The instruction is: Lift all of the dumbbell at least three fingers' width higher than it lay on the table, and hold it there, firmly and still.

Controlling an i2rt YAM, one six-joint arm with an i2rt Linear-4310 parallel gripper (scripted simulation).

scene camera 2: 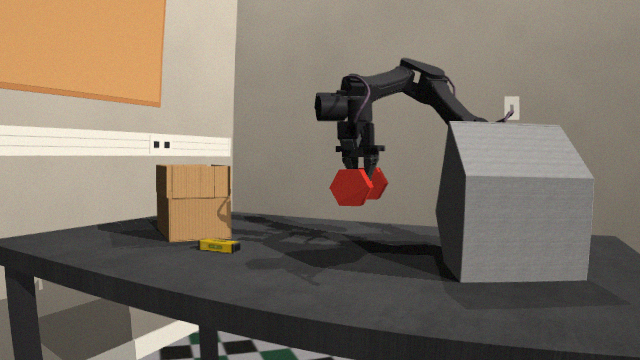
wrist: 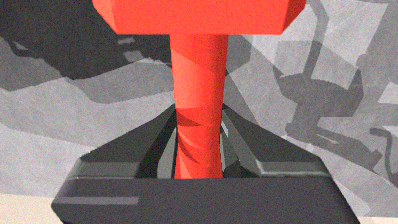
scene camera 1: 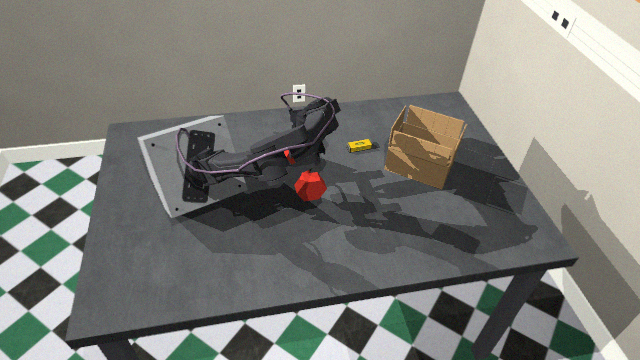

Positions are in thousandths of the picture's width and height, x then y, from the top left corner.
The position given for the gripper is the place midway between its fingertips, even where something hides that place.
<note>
In view: the gripper (scene camera 2: 565,526), a red dumbbell (scene camera 2: 549,521) and a cardboard box (scene camera 2: 312,576).
The red dumbbell also shows in the wrist view (wrist: 501,194) and in scene camera 1 (scene camera 1: 485,518). The cardboard box is seen too in scene camera 1 (scene camera 1: 652,426). The gripper also shows in the wrist view (wrist: 499,498). The wrist view does not show the cardboard box: it is out of frame.
</note>
